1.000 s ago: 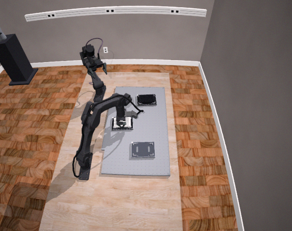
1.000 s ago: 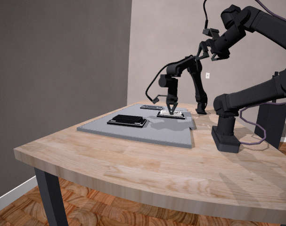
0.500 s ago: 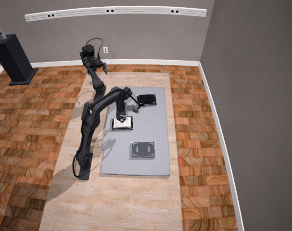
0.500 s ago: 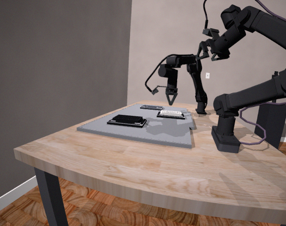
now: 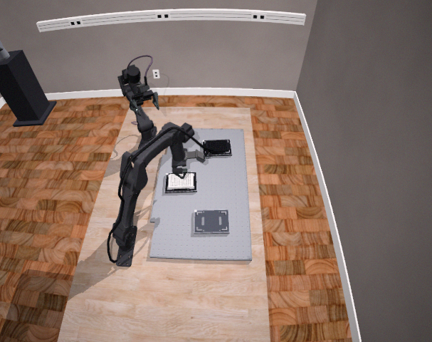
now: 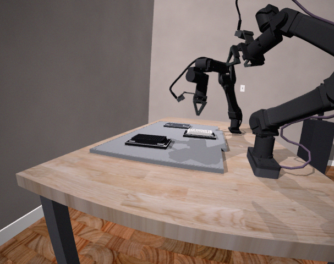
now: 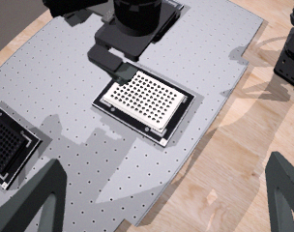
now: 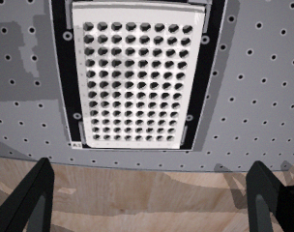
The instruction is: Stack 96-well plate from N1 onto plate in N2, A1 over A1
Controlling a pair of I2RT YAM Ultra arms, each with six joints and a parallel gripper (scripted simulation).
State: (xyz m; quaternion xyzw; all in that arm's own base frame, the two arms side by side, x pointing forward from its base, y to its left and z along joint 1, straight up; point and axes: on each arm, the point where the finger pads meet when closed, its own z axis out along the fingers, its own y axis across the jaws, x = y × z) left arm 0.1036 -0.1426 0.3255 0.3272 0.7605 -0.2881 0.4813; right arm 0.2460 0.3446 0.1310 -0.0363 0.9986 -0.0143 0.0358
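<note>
My left gripper is now 32 cm above the white 96-well plate, 17 cm to the left of it and 14 cm short of it. From my left hand the other things lie so: grey plate nest (40 cm to the right, 33 cm below, 30 cm ahead); then black 96-well plate (32 cm below, 32 cm ahead, 7 cm to the left); then black plate nest (33 cm below, 17 cm to the right, 14 cm ahead).
</note>
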